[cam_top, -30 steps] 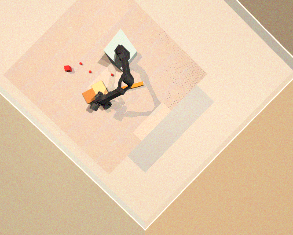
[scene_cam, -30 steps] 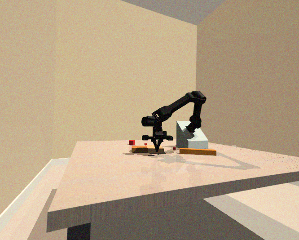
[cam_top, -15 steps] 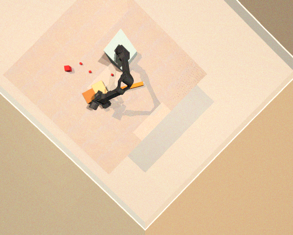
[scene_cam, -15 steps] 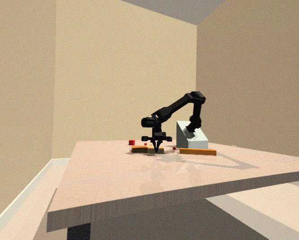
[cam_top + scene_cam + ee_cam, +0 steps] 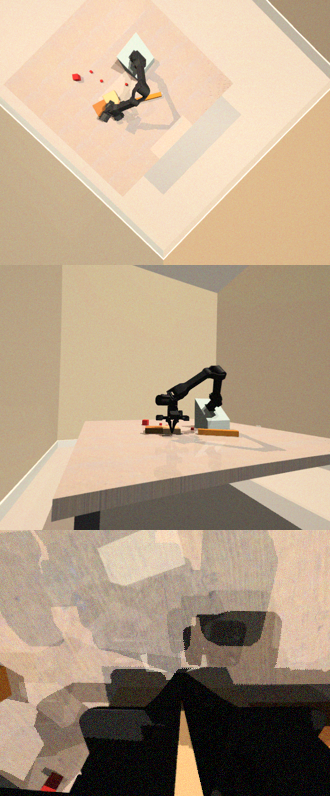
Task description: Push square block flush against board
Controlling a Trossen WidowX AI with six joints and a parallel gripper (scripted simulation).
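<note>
Right now my gripper tip is 4 cm past the tan block, 8 cm to the left of it and 1 cm below it. Round my gripper tip: orange square block (6 cm ahead, 12 cm to the right, 1 cm above); then orange board (23 cm behind, 12 cm to the left, 1 cm above); then red cube (2 cm behind, 42 cm to the right, 1 cm above).
</note>
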